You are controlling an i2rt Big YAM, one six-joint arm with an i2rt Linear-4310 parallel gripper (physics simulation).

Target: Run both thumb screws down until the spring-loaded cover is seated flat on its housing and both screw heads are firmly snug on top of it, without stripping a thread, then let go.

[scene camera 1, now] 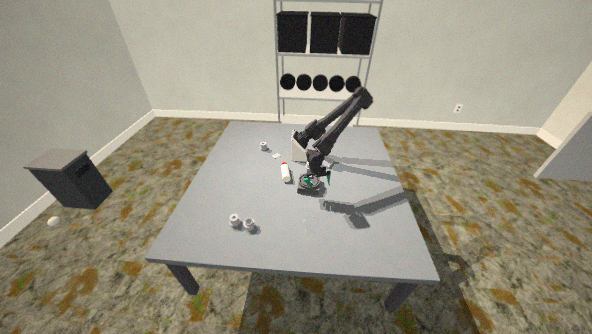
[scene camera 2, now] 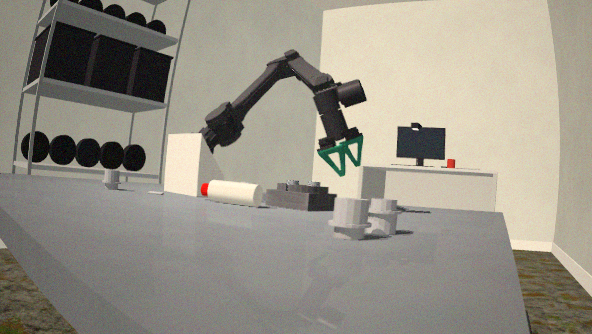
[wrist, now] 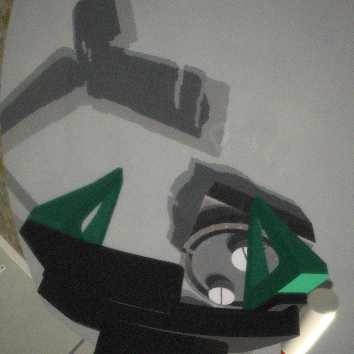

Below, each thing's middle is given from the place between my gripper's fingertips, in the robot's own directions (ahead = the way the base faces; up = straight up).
Right now my hand is 240 mm to the left of the white cylinder with red cap [scene camera 2: 244, 194], 170 mm past it and 70 mm above it.
